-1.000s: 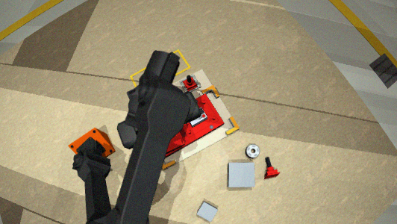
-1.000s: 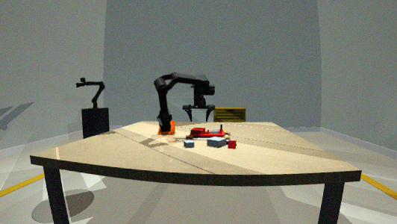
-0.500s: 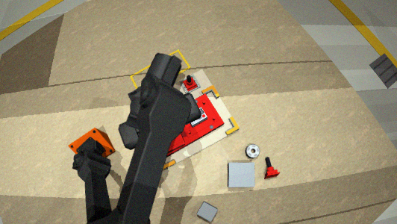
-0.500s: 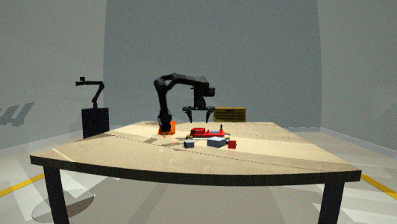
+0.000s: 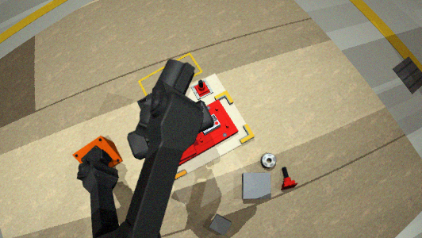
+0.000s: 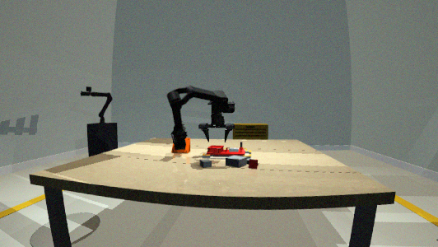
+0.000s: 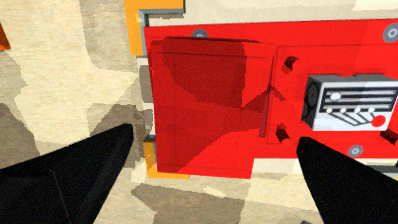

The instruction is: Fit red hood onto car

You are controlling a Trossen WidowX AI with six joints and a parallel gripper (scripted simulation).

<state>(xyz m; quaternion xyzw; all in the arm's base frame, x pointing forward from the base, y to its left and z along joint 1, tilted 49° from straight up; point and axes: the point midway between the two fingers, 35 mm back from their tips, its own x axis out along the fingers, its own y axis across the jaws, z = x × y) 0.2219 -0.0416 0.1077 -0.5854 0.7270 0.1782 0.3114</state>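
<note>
Now: the red hood 30 mm below my gripper tip. Also, from my gripper tip: pale jig plate 70 mm ahead, 10 mm to the left, 60 mm below; then grey engine block 90 mm ahead, 10 mm to the right, 50 mm below.
</note>
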